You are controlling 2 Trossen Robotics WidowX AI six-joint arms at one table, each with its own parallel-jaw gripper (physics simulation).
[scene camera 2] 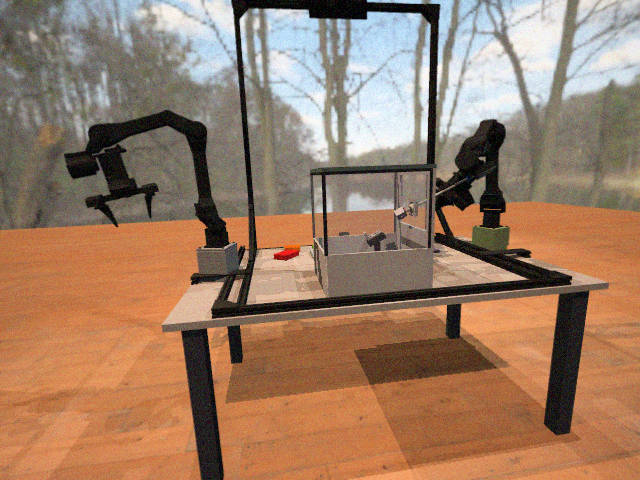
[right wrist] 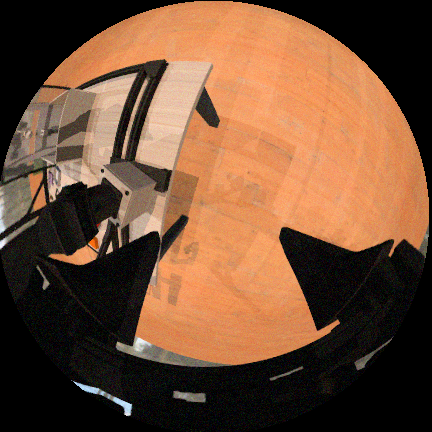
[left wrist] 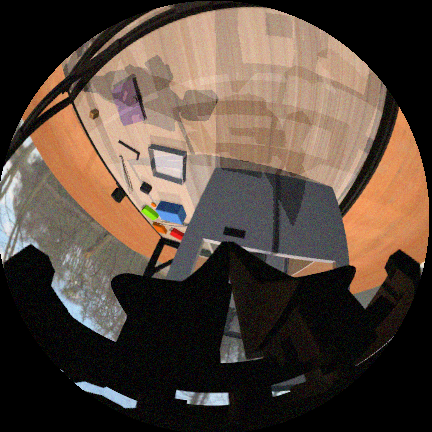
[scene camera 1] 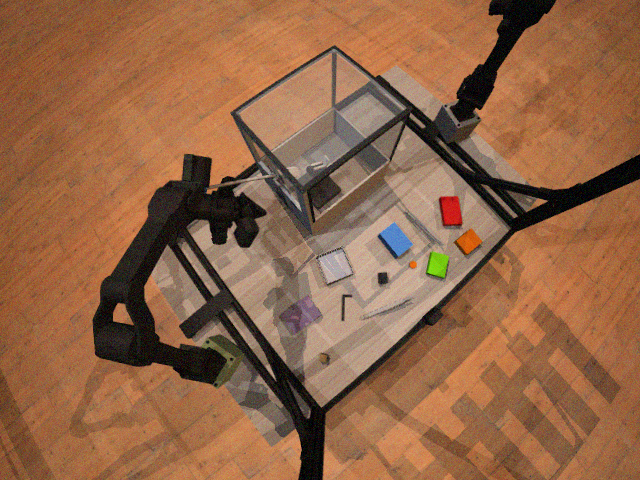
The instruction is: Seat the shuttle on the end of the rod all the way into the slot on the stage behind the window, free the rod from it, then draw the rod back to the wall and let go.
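Places are measured from the left arm's base along level axes (x ahead, y left, z up), in millimetres.
Pixels of known places: left gripper, between the fingertips: (left wrist: pixel 226 246) (scene camera 1: pixel 265 213); right gripper, between the fingertips: (scene camera 2: pixel 134 222) (right wrist: pixel 221 235); left arm's base, origin of its link: (scene camera 2: pixel 491 226) (scene camera 1: pixel 211 363); right arm's base, origin of its link: (scene camera 2: pixel 217 245) (right wrist: pixel 108 197) (scene camera 1: pixel 462 112).
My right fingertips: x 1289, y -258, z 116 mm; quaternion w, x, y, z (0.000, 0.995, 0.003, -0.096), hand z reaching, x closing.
Note:
Ahead of a thing's pixels: the offset from my right fingertips to its top centre.
A glass box with a dark frame (scene camera 1: pixel 332 50) (scene camera 2: pixel 371 170) stands at the back of the table. A thin grey rod (scene camera 1: pixel 237 182) (scene camera 2: pixel 424 200) passes through its side wall. The small grey shuttle @(12 mm up, 749 mm back, 323 mm left) (scene camera 2: pixel 400 212) sits on the rod's inner end, just inside the window. The dark stage (scene camera 1: pixel 325 190) (scene camera 2: pixel 376 238) lies on the box floor. My left gripper (scene camera 1: pixel 260 211) (scene camera 2: pixel 442 190) (left wrist: pixel 226 246) is shut close beside the rod outside the box; no rod shows between its fingers. My right gripper (scene camera 2: pixel 128 211) (right wrist: pixel 221 235) is open and empty, high over the floor, off the table.
Red @(193 mm down, 527 mm back, 123 mm right) (scene camera 1: pixel 450 210), blue @(173 mm down, 714 mm back, 7 mm right) (scene camera 1: pixel 395 239), orange @(193 mm down, 592 mm back, 218 mm right) (scene camera 1: pixel 469 241) and green @(193 mm down, 712 mm back, 160 mm right) (scene camera 1: pixel 437 264) blocks lie on the table's right part. A white framed tile @(193 mm down, 875 mm back, 117 mm left) (scene camera 1: pixel 334 265), a purple sheet @(200 mm down, 1054 mm back, 128 mm left) (scene camera 1: pixel 300 314), a black cube @(188 mm down, 835 mm back, 29 mm right) (scene camera 1: pixel 383 278), an L-shaped key @(207 mm down, 966 mm back, 20 mm left) (scene camera 1: pixel 345 305) and metal strips @(188 mm down, 906 mm back, 82 mm right) (scene camera 1: pixel 387 310) lie in front.

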